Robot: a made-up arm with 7 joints.
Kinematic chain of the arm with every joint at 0, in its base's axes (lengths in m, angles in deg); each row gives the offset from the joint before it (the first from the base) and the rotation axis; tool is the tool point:
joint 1: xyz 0 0 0.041 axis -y
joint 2: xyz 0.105 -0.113 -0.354 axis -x
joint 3: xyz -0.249 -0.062 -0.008 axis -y
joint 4: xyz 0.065 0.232 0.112 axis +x
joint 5: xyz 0 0.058 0.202 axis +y
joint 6: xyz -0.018 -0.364 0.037 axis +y
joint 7: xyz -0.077 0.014 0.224 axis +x
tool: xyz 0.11 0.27 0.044
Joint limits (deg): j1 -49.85..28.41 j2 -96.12..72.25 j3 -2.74..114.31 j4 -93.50..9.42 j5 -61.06..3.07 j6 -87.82..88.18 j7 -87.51..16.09
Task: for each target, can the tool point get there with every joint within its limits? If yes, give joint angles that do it. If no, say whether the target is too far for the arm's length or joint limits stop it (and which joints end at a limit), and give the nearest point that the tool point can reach.
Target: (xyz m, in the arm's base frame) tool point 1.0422 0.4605 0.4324
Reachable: no: joint limits stop it (at a limit: joint 1, joint 3, joint 5, joint 7) | nearest point 0.2962 0.1727 0.2247 | short by 0.826 m
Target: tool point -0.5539 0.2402 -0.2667
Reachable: yes | joints -12.51 36.85 62.92 -42.70 -43.75 -0.39 -42.35
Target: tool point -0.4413 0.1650 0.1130
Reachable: yes | joints -20.46 -27.06 80.52 -83.20 -33.94 1.84 -73.54
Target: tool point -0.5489 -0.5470 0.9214
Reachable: no: joint limits stop it (at a limit: joint 1, joint 2, joint 5, joint 7) | nearest point -0.4586 -0.4072 0.6214 | short by 0.343 m
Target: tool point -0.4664 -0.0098 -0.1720
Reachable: yes | joints 11.72 -18.66 66.96 -18.98 -18.79 -9.55 -52.12
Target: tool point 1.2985 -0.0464 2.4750
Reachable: no: too far | nearest point 0.0628 -0.0958 0.5841 | short by 2.259 m
